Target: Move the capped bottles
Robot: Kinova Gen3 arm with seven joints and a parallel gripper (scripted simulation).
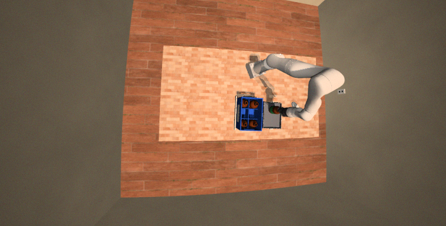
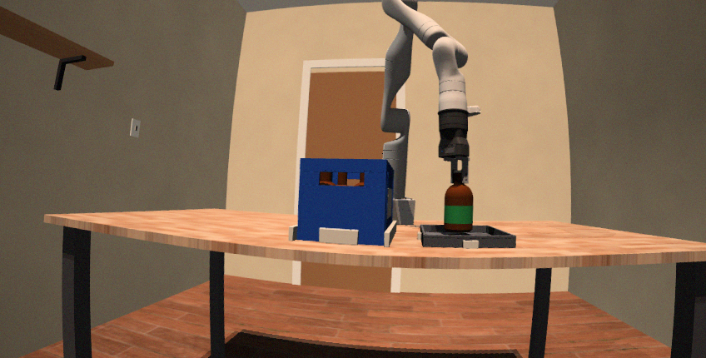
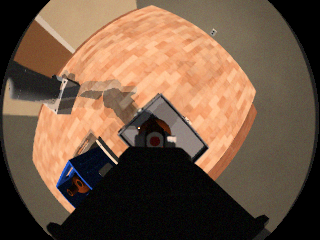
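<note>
My hand is 6 cm above the glass bottle. Round my hand: blue crate: 27 cm to the right, 7 cm below, 5 cm ahead; grey tray: 14 cm below, 6 cm ahead.
</note>
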